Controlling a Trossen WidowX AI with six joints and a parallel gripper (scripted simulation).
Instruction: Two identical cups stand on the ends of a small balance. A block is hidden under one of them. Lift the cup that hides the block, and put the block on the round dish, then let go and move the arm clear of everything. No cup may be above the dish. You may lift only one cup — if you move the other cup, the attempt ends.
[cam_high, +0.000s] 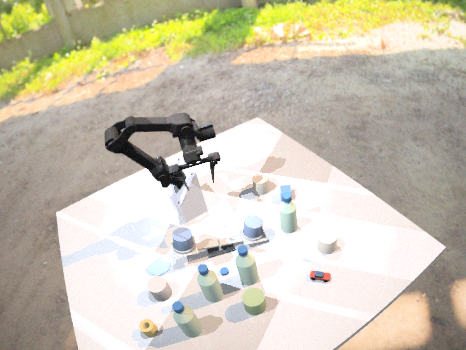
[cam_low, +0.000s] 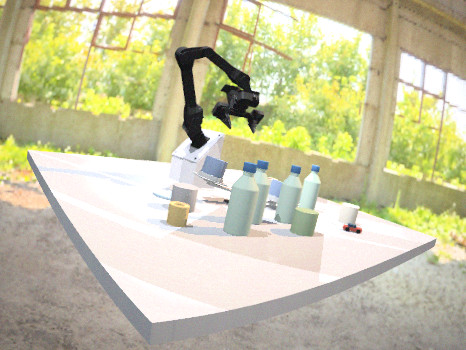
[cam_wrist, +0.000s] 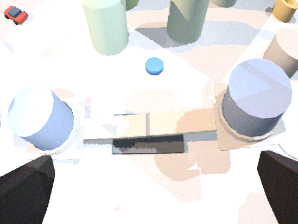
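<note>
The pale green block is 190 mm below my gripper tip, 120 mm ahead of it and 110 mm to the left of it. Round my gripper tip: round light blue dish (260 mm to the right, 230 mm below, 30 mm ahead); then green cylinder (370 mm ahead, 200 mm below, 30 mm to the right); then blue disc (230 mm below, 200 mm ahead, 60 mm to the right).
</note>
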